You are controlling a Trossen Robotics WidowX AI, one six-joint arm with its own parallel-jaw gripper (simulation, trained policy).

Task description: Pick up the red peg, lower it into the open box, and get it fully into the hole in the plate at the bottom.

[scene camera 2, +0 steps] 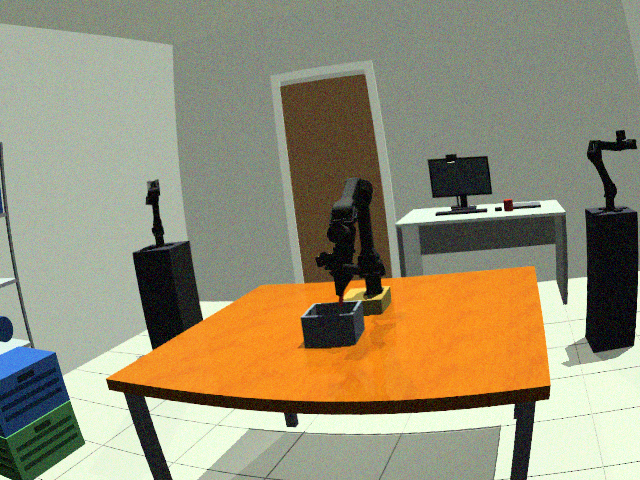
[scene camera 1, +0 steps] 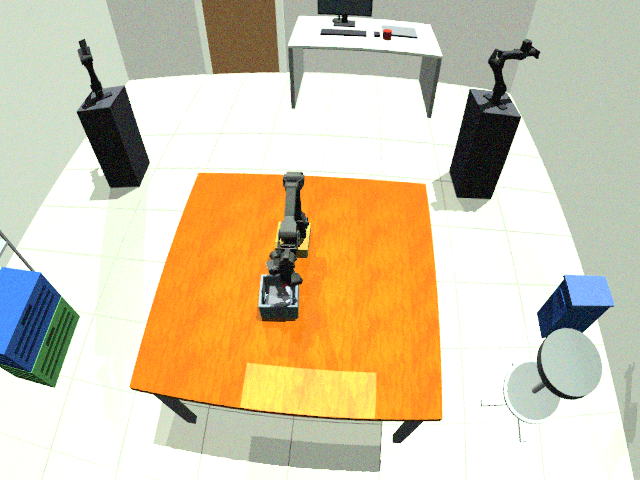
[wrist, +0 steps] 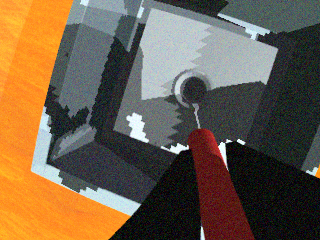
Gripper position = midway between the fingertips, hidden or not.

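Observation:
Wrist view: my gripper (wrist: 209,156), plate (wrist: 173,50). Scene camera 2: my gripper (scene camera 2: 338,295). Scene camera 2 does not show the plate, hidden by a grey box.

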